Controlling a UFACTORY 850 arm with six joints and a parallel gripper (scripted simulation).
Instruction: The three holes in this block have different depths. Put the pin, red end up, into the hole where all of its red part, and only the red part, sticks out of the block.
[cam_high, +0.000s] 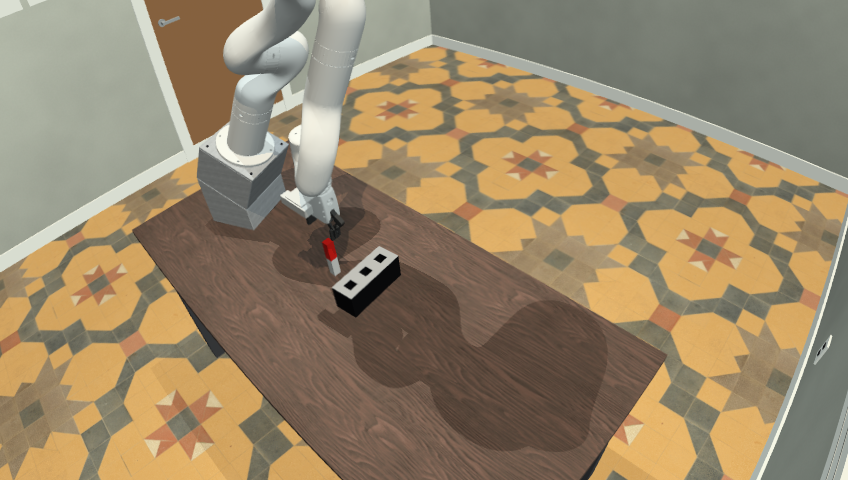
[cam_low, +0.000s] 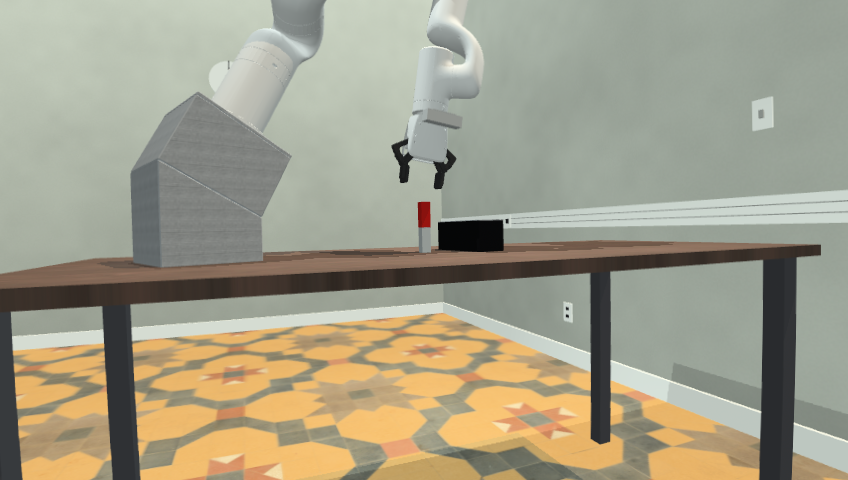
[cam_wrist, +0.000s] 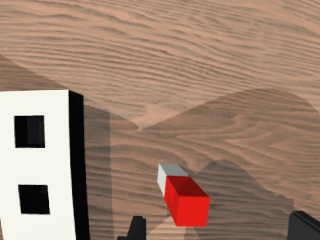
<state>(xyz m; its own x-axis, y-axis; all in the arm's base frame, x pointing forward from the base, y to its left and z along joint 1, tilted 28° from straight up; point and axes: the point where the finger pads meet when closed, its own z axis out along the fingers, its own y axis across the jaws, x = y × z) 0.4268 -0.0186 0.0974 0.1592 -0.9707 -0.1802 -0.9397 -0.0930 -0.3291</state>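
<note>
The pin is 80 mm below my hand. Round my hand: black block: 130 mm below, 130 mm ahead, 30 mm to the left.
</note>
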